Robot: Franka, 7 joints.
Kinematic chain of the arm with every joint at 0, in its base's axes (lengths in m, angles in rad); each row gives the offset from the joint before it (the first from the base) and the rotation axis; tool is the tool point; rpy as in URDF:
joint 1: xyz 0 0 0.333 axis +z
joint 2: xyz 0 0 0 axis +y
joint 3: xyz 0 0 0.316 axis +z
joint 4: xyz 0.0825 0 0 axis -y
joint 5: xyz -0.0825 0 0.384 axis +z
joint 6: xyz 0 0 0 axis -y
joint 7: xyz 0.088 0 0 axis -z
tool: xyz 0 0 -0.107 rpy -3.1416 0 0
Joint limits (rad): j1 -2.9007..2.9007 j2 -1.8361..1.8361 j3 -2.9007..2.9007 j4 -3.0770..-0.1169 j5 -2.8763..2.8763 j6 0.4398..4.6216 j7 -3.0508..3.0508
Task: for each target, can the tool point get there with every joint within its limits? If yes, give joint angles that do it. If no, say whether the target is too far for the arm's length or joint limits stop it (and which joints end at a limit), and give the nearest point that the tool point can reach.
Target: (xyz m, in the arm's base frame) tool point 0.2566 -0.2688 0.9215
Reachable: yes | joints -0.9555 -0.1278 0.2036 -1.5538 0.2628 4.1782 -2.1826
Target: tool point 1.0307 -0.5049 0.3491
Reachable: no: too far | nearest point 0.7703 -0.3774 0.3450 | short by 0.290 m
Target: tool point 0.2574 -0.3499 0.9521
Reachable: yes | joints 0.0637 -0.1129 -0.6766 -1.0128 2.0833 3.3645 0.4831
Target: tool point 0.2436 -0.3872 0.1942
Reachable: yes | joints 0.1134 0.4499 -1.0417 -2.5540 0.0386 2.8130 2.4485
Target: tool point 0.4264 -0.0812 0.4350
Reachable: yes | joints 1.6510 1.2207 -1.8125 -2.5985 -2.1724 2.1771 0.1564
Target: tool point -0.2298 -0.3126 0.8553
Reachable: yes | joints 0.2244 -1.0817 -0.5408 -0.9230 -0.3790 0.8029 1.7730
